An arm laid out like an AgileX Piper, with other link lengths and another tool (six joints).
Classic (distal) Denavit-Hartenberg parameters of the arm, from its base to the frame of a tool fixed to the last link. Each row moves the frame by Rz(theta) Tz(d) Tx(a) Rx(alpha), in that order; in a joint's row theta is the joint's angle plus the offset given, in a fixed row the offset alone. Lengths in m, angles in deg.
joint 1: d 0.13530, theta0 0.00, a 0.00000, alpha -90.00
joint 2: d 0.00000, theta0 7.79, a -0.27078, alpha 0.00
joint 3: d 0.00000, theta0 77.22, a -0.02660, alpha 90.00
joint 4: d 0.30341, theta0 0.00, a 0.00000, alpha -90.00
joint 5: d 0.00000, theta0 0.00, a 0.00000, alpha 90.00
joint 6: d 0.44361, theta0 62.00, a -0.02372, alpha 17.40
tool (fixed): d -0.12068, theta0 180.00, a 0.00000, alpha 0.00
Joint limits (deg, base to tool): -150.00..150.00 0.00..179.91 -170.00..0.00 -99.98..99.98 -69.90..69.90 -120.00..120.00
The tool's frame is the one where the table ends.
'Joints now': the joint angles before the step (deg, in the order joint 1, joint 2, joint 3, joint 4, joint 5, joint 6). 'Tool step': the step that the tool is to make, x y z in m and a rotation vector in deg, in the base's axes. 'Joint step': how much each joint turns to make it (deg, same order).
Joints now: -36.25 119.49 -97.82 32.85 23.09 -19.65
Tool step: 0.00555 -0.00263 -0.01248 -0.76 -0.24 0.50
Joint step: 0.00 1.87 0.00 3.60 -1.88 -4.54
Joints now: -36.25 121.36 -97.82 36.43 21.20 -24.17
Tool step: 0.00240 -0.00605 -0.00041 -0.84 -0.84 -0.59
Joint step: 0.00 0.75 0.00 1.86 -1.90 -1.96
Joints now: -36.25 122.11 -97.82 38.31 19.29 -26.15
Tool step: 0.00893 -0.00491 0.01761 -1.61 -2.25 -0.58
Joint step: 0.51 0.42 -1.33 1.51 -2.09 -1.20
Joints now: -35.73 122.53 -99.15 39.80 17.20 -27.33
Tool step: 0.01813 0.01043 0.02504 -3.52 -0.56 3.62
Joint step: 0.71 0.83 -4.10 0.02 1.91 -3.47
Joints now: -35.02 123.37 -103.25 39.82 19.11 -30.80
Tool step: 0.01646 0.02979 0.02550 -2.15 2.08 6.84
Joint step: 0.60 0.62 -7.01 -3.90 8.79 -0.31
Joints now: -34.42 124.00 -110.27 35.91 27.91 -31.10
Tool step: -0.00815 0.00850 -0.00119 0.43 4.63 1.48
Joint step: 0.08 0.07 -4.34 -7.99 7.68 6.55
